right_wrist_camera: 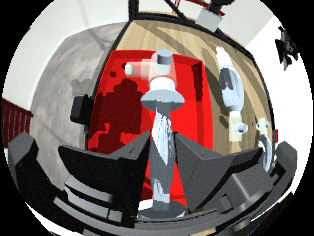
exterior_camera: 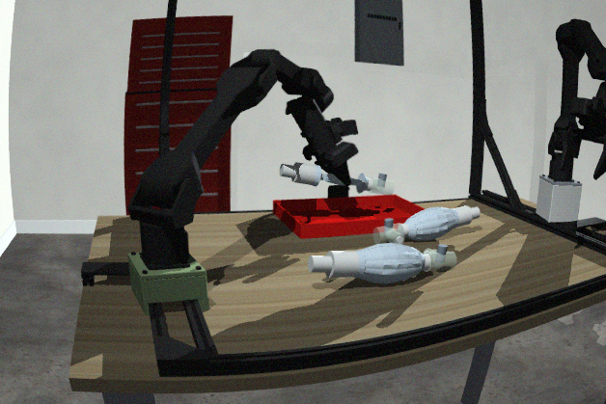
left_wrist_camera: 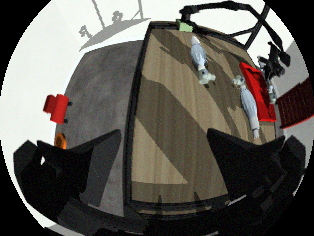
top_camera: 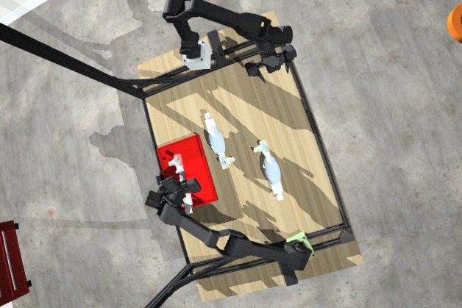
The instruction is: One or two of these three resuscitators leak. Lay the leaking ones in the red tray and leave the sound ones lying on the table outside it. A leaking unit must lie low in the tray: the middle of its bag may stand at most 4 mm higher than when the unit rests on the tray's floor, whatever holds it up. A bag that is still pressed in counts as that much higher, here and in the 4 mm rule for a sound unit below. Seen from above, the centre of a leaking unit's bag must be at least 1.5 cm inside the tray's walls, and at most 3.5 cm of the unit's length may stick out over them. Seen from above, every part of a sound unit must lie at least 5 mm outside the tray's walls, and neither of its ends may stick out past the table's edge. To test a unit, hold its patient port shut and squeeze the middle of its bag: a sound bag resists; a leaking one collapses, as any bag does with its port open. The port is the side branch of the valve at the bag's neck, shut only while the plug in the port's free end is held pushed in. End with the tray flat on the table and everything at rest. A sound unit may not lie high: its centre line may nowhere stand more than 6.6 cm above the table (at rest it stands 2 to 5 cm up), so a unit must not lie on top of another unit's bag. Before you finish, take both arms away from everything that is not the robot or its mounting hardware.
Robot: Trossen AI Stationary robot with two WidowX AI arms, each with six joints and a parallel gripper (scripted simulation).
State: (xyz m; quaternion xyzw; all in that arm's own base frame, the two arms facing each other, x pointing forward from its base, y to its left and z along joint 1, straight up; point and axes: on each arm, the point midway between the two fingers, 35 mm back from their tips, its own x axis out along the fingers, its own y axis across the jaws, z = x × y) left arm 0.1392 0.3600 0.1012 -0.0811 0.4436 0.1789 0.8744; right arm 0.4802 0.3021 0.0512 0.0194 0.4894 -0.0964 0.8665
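Right now the red tray is 100 mm below my right hand and 40 mm to the left of it.
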